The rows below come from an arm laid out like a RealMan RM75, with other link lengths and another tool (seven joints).
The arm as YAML. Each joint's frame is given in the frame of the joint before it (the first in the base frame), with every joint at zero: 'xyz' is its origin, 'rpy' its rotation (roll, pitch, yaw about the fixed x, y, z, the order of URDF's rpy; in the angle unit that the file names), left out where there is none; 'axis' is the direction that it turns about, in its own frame. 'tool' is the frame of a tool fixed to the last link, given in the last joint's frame.
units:
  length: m
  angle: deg
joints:
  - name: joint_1
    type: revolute
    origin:
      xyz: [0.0, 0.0, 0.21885]
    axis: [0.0, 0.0, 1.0]
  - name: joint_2
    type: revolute
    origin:
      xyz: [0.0, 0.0, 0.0]
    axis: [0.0, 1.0, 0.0]
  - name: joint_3
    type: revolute
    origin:
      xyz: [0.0, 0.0, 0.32]
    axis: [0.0, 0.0, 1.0]
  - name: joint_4
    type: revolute
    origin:
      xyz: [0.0, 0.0, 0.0]
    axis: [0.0, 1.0, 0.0]
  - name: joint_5
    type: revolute
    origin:
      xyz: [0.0, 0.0, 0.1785]
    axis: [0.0, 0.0, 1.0]
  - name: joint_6
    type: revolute
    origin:
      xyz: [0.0, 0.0, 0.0]
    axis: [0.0, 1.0, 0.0]
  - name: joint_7
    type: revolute
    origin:
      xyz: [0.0, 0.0, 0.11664]
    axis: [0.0, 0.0, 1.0]
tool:
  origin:
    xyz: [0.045, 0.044, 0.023]
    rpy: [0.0, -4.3, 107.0]
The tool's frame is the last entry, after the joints.
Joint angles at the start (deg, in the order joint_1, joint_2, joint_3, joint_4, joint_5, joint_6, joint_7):
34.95, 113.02, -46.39, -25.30, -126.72, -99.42, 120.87
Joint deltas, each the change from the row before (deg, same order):
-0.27, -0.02, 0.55, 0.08, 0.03, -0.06, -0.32
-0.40, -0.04, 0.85, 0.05, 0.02, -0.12, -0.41
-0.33, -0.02, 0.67, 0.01, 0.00, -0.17, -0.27
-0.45, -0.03, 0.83, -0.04, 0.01, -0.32, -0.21
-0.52, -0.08, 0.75, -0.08, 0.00, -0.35, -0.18
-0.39, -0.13, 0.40, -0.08, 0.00, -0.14, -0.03
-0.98, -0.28, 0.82, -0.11, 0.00, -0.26, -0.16
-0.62, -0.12, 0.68, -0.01, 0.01, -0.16, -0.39
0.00, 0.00, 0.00, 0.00, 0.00, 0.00, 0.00
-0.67, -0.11, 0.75, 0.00, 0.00, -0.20, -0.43
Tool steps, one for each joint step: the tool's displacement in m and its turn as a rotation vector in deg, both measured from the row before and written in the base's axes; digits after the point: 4 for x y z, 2 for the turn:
0.0010, -0.0008, 0.0004, 0.45, 0.39, -0.22
0.0014, -0.0011, 0.0008, 0.69, 0.55, -0.35
0.0011, -0.0011, 0.0007, 0.47, 0.45, -0.30
0.0013, -0.0015, 0.0012, 0.51, 0.60, -0.48
0.0018, -0.0019, 0.0016, 0.48, 0.50, -0.51
0.0017, -0.0012, 0.0014, 0.34, 0.14, -0.43
0.0044, -0.0035, 0.0028, 0.73, 0.28, -1.01
0.0027, -0.0024, 0.0014, 0.64, 0.33, -0.46
0.0000, 0.0000, 0.0000, 0.00, 0.00, 0.00
0.0028, -0.0027, 0.0014, 0.67, 0.38, -0.50

